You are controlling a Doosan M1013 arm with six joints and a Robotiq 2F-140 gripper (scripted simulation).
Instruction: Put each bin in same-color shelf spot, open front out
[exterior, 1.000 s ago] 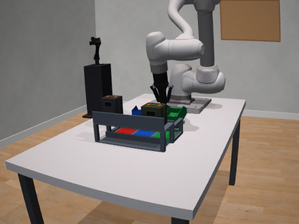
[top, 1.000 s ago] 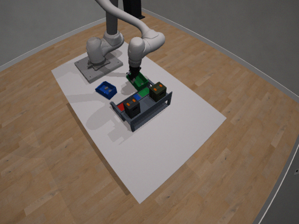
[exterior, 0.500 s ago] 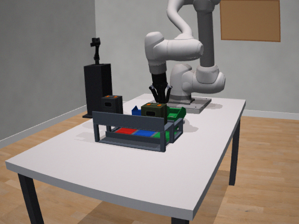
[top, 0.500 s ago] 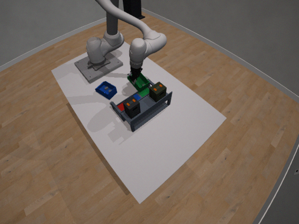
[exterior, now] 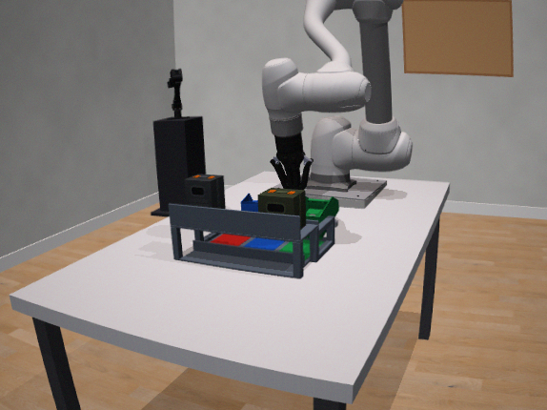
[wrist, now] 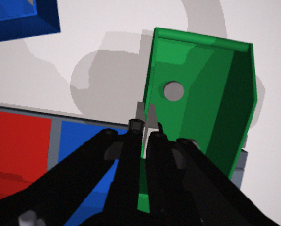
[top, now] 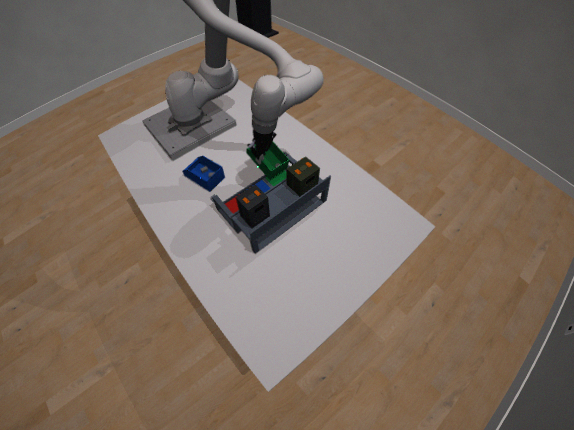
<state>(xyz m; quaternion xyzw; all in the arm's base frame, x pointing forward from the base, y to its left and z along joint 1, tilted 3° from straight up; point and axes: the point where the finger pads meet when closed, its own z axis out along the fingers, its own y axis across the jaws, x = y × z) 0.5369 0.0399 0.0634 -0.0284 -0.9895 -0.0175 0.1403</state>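
Now: the green bin 5 cm to the left of my hand, 4 cm below it and 1 cm behind it. Round my hand: blue bin 19 cm to the right, 18 cm behind, 8 cm below; then red mark 18 cm to the right, 11 cm below, 11 cm ahead; then blue mark 11 cm below, 11 cm ahead, 7 cm to the right.
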